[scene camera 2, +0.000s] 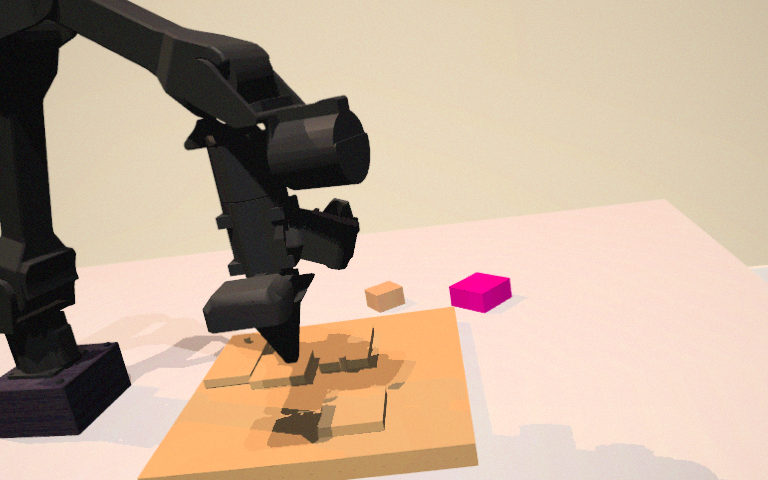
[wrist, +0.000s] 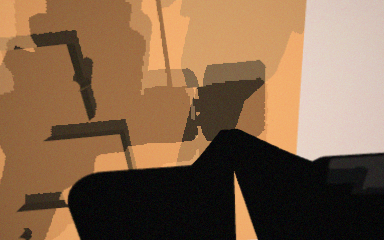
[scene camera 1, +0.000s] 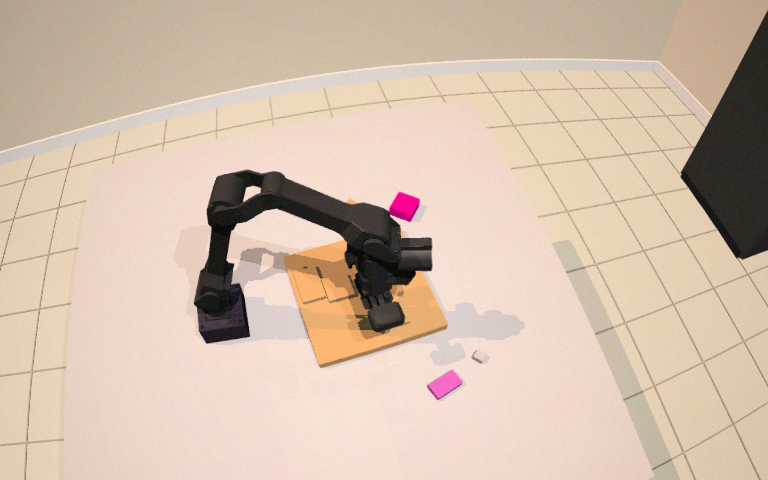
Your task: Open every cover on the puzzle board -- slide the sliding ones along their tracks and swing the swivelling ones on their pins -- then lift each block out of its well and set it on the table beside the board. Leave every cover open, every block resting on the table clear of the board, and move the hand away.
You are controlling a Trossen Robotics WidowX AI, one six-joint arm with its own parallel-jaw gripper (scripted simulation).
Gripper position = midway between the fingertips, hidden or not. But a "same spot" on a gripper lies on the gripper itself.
My gripper shows in scene camera 2, in the wrist view and in scene camera 1 (373, 307). One and the same spot on an orange puzzle board: (scene camera 1: 339, 331) is (scene camera 2: 229, 429). The same spot on my gripper: (wrist: 278, 187) is (scene camera 2: 294, 310).
